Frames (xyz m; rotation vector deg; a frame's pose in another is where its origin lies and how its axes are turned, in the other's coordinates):
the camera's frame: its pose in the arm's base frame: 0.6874 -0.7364 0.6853 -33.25 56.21 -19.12
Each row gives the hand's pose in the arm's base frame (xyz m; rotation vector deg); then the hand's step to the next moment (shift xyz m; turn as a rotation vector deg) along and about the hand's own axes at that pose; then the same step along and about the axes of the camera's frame.
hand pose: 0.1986 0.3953 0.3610 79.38 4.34 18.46
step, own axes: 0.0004 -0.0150 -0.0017 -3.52 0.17 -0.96
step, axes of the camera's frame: 0.0118 0.0085 -0.0042 -1.56 0.26 -3.29
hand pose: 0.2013 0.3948 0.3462 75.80 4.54 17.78
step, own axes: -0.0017 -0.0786 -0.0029 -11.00 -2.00 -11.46
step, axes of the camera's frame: 0.0655 0.0344 -0.0268 -6.38 9.47 -11.22
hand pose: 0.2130 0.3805 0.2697 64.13 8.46 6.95
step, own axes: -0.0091 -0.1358 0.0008 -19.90 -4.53 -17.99
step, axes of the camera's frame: 0.1110 0.0240 -0.0751 -10.05 14.67 -20.59
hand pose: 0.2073 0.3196 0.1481 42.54 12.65 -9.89
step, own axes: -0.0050 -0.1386 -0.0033 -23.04 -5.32 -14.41
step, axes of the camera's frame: 0.0924 -0.0241 -0.1006 -12.00 10.71 -22.54
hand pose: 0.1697 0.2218 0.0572 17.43 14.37 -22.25
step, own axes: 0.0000 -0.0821 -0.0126 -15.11 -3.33 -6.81
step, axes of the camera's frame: 0.0377 -0.0360 -0.0646 -8.89 4.94 -13.50
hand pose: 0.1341 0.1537 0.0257 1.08 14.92 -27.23
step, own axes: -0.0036 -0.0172 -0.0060 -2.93 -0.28 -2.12
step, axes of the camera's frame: 0.0031 -0.0082 -0.0164 -1.40 1.74 -2.86
